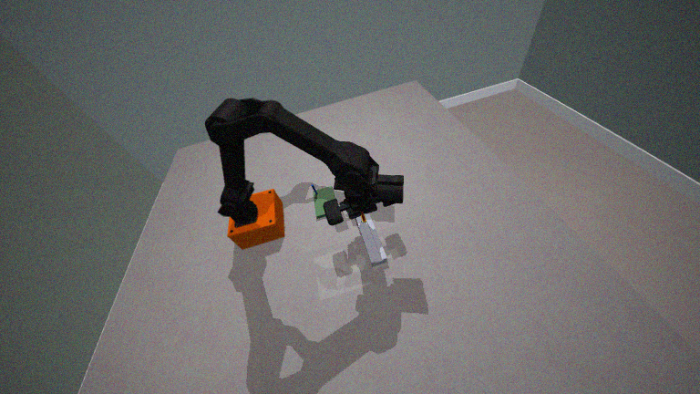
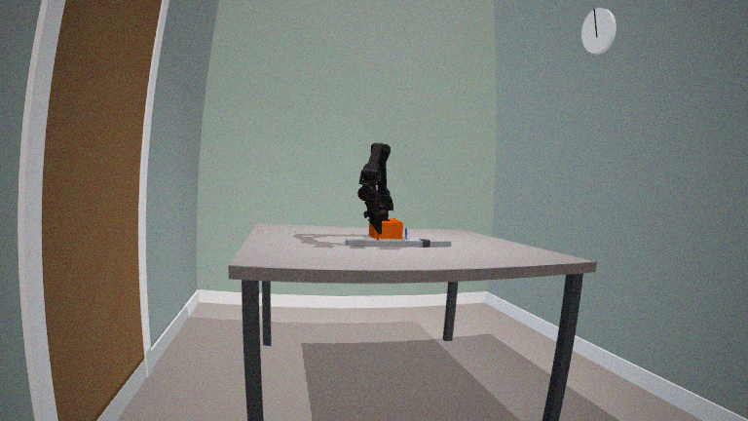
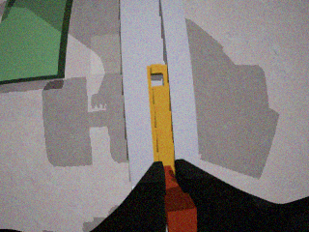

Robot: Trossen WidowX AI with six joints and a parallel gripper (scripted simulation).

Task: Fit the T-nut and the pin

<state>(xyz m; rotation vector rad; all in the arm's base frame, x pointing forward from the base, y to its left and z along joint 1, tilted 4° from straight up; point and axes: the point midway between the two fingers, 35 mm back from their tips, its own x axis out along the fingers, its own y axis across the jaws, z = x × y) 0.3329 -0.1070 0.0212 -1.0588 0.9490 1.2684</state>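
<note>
Now: the blue pin 120 mm behind my gripper tip, 160 mm to the left of it and 20 mm below it. Also, from my gripper tip: green tray (110 mm behind, 140 mm to the left, 40 mm below).
</note>
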